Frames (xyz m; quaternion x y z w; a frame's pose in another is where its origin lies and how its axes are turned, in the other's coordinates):
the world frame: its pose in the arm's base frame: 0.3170 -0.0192 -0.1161 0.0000 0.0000 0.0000 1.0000
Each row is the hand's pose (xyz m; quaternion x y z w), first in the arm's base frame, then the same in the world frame.
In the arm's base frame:
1: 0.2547 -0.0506 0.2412 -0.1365 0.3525 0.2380 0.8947
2: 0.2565 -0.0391 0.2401 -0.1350 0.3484 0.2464 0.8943
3: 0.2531 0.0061 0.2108 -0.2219 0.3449 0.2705 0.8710
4: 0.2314 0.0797 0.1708 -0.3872 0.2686 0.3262 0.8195
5: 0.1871 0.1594 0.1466 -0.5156 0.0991 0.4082 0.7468
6: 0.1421 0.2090 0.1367 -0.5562 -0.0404 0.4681 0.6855
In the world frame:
1: -0.0623 -0.0314 0.3573 -0.1365 0.3525 0.2380 0.8947
2: -0.0605 -0.0199 0.3562 -0.1350 0.3484 0.2464 0.8943
3: -0.0639 0.0253 0.3269 -0.2219 0.3449 0.2705 0.8710
4: -0.0856 0.0989 0.2869 -0.3872 0.2686 0.3262 0.8195
5: -0.1299 0.1786 0.2627 -0.5156 0.0991 0.4082 0.7468
6: -0.1749 0.2282 0.2528 -0.5562 -0.0404 0.4681 0.6855

